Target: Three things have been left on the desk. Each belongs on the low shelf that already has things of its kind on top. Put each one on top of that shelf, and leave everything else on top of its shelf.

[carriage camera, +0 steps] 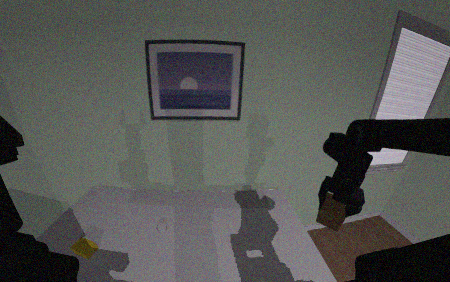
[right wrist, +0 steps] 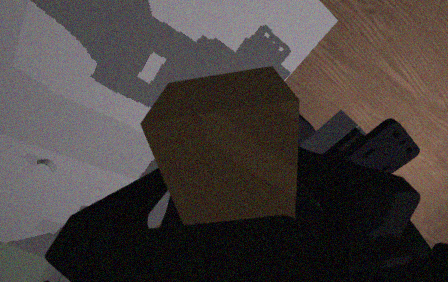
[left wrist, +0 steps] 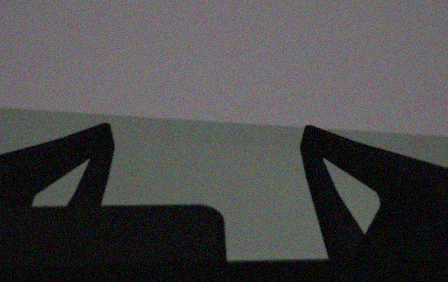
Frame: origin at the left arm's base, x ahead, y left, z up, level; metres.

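Seen in the pictures: left gripper, fingertip midpoint: [left wrist: 209, 135]; right gripper, fingertip midpoint: [carriage camera: 329, 213] [right wrist: 231, 155].
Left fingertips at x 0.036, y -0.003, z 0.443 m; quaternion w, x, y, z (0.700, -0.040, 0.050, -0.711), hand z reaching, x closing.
Offsets run from my left fingertips to a thing's top centre. Level surfaces: height alone.
A brown block @(0.152 m ahead, 0.645 m right, 0.310 m down) [carriage camera: 330, 214] [right wrist: 225, 155] is held in my right gripper [carriage camera: 336, 200], raised near the right side of the pale desk @(0.760 m down) [carriage camera: 145, 260]. My left gripper [left wrist: 209, 135] is open and empty in the left wrist view, with the pale surface and green wall beyond it. Part of the left arm shows at the left edge of the carriage view. A yellow block @(0.223 m ahead, 0.344 m left, 0.715 m down) [carriage camera: 84, 247] lies on the desk at the left. A faint, small rounded thing @(0.393 m ahead, 0.004 m right, 0.736 m down) [carriage camera: 157, 226] [right wrist: 46, 162] is on the desk left of the middle; its kind is unclear. The low shelves do not show.
Brown wooden floor @(1.481 m down) [carriage camera: 370, 237] [right wrist: 390, 65] lies to the right of the desk. A green wall with a framed sunset picture [carriage camera: 195, 75] stands behind the desk, and a window [carriage camera: 415, 75] is at the right. Arm shadows cross the desk.
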